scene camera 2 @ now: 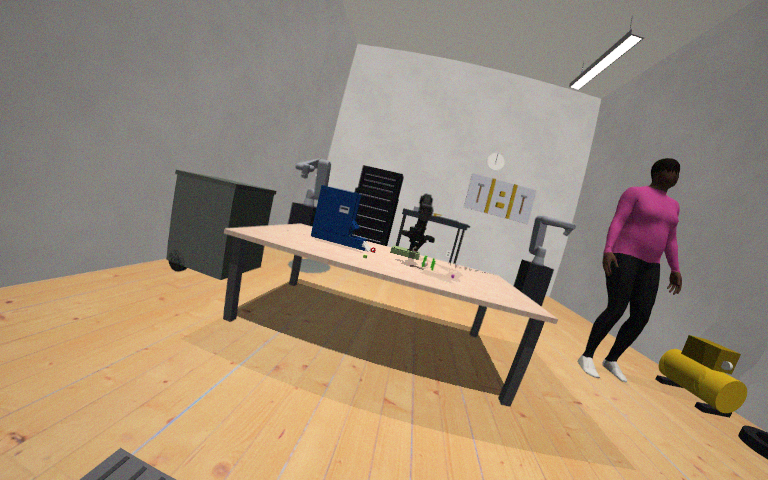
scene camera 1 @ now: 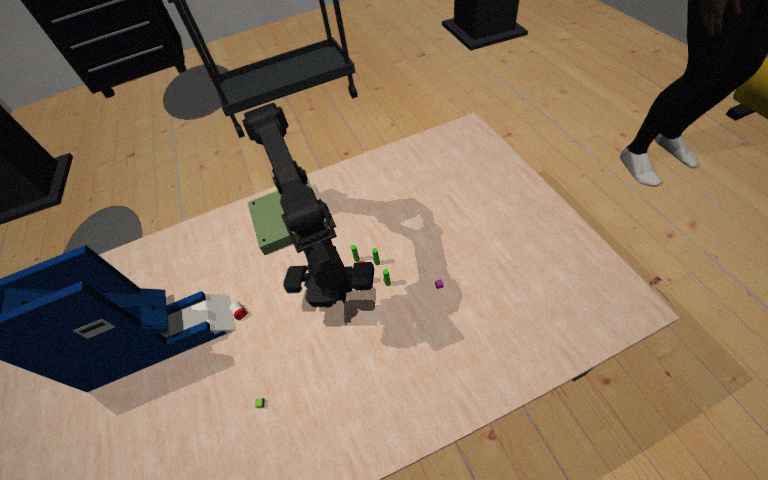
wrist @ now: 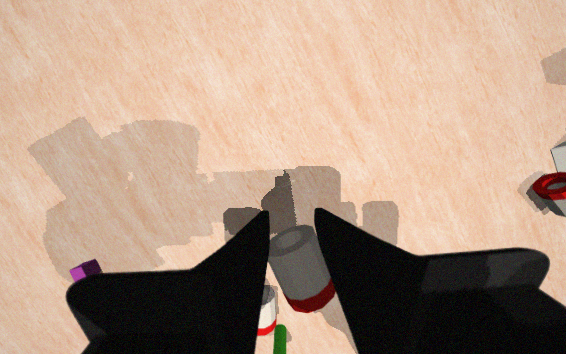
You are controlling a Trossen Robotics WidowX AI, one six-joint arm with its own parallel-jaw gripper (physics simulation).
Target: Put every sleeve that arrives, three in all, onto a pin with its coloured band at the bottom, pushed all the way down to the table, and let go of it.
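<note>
My gripper is shut on a sleeve, grey in shadow. In the wrist view it tilts between the fingers, its open end up in the picture and its dark red band at the lower end. Several green pins stand beside the gripper. A white sleeve with a red band stands among them, partly hidden by a finger; whether a pin goes through it I cannot tell. Another red-banded sleeve lies at the chute's foot.
A blue dispenser with a pale chute stands left. A green block lies beneath the arm. A purple cube lies beyond the pins; a small green cube lies in front of the chute.
</note>
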